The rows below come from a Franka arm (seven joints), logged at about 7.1 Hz.
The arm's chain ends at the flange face. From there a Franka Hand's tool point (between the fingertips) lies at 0.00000 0.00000 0.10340 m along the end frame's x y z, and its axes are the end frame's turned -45 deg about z.
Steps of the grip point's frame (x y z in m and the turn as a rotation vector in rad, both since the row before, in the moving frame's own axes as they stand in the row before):
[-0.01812 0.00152 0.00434 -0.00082 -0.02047 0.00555]
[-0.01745 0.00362 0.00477 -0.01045 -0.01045 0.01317]
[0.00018 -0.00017 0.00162 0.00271 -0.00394 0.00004]
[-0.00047 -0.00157 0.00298 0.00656 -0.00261 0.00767]
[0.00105 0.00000 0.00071 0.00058 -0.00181 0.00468]
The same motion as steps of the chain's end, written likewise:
[-0.01030 0.01234 0.00436 -0.01505 -0.01389 0.00555]
[-0.00977 0.01337 0.00478 -0.01478 0.00000 0.01317]
[0.00049 -0.00034 0.00162 -0.00087 -0.00470 0.00004]
[-0.00077 -0.00049 0.00298 0.00279 -0.00648 0.00767]
[0.00092 -0.00083 0.00071 -0.00087 -0.00169 0.00468]

